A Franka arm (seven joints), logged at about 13 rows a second.
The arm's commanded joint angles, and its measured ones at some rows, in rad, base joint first. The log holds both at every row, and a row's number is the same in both.
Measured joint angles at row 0:
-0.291, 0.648, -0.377, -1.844, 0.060, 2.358, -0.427
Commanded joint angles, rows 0 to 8:
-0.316, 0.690, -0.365, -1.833, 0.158, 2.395, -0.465
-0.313, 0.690, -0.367, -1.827, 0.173, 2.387, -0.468
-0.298, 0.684, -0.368, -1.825, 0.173, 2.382, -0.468
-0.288, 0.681, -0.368, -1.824, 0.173, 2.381, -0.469
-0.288, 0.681, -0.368, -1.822, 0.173, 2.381, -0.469
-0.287, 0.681, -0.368, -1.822, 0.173, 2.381, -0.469
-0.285, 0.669, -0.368, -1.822, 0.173, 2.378, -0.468
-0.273, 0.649, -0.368, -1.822, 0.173, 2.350, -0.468
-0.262, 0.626, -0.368, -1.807, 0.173, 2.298, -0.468
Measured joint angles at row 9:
-0.283, 0.674, -0.365, -1.823, 0.146, 2.371, -0.461
